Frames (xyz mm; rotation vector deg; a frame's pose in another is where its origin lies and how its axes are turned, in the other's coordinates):
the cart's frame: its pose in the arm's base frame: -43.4 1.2 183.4 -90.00 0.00 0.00
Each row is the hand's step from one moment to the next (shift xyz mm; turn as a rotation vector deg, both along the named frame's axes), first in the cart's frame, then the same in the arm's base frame.
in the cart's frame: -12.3 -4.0 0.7 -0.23 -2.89 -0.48
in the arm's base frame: -12.3 0.7 4.0 -0.23 -0.48 2.89
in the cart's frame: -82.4 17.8 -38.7 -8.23 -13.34 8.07
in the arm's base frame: -82.4 -38.7 -17.8 -8.23 8.07 13.34
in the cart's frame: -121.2 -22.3 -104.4 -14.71 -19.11 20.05
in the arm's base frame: -121.2 -104.4 22.3 -14.71 20.05 19.11
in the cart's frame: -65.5 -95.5 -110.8 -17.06 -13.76 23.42
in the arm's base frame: -65.5 -110.8 95.5 -17.06 23.42 13.76
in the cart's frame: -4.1 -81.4 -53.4 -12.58 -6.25 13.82
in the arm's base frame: -4.1 -53.4 81.4 -12.58 13.82 6.25
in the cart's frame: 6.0 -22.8 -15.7 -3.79 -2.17 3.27
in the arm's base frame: 6.0 -15.7 22.8 -3.79 3.27 2.17
